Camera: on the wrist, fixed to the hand. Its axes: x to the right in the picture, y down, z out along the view.
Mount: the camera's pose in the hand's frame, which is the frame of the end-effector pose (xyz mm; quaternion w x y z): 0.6 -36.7 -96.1 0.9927 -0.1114 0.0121 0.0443
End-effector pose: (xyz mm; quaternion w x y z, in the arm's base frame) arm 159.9 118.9 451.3 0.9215 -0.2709 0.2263 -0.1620
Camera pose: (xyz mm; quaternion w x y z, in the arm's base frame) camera 105.4 48.3 400.0 0.8890 -0.3596 0.2658 -0.0981
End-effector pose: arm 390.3 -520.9 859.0 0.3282 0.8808 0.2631 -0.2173
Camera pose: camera 388.7 -430.4 908.0 0.4304 0.8521 0.2503 -0.1612
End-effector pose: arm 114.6 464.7 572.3 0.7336 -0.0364 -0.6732 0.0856
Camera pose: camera 213.0 434.7 570.3 0.7285 -0.1487 -0.6673 0.0420
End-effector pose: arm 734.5 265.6 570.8 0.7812 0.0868 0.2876 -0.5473
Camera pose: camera 667.4 294.2 498.3 0.8059 0.0185 0.3521 -0.4756
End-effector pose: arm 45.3 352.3 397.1 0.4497 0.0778 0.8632 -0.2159
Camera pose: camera -38.5 362.0 456.0 0.4542 0.0680 0.8830 -0.0973
